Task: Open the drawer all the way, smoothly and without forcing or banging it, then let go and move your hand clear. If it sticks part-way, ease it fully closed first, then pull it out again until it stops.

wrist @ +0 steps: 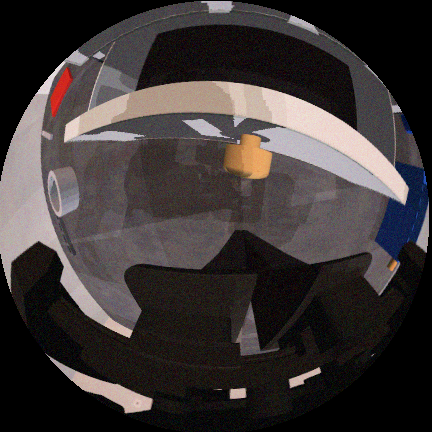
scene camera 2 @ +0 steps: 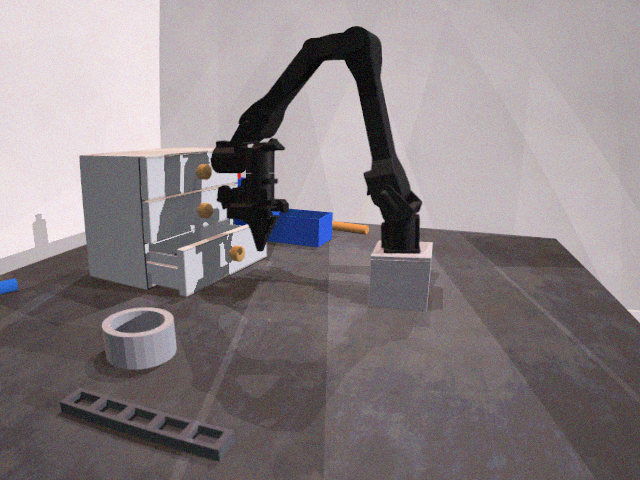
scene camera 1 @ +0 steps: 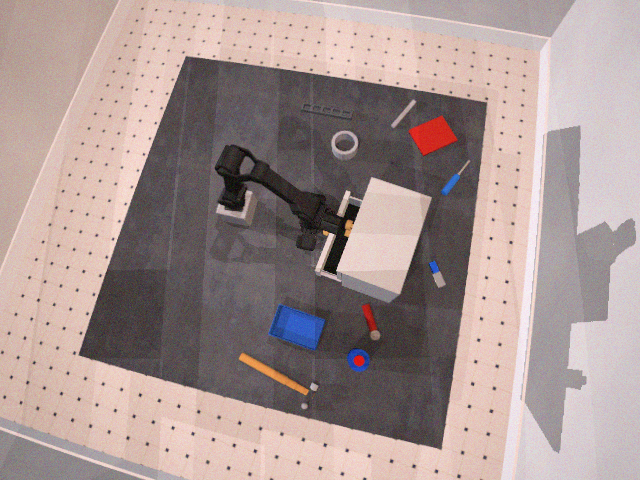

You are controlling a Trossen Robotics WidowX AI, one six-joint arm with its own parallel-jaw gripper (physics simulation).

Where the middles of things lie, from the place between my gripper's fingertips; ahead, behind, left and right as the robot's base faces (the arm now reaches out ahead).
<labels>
My hand is 1 cm past the blue bin (scene camera 2: 299, 227), 35 cm to the left of it and 2 cm above it. Round my hand: dark slotted bar (scene camera 2: 202, 439): 1 cm behind, 50 cm to the left, 5 cm below; then orange-handled hammer (scene camera 1: 245, 358): 6 cm behind, 53 cm to the right, 5 cm below; then red block (scene camera 1: 435, 134): 42 cm ahead, 43 cm to the left, 6 cm below.
</labels>
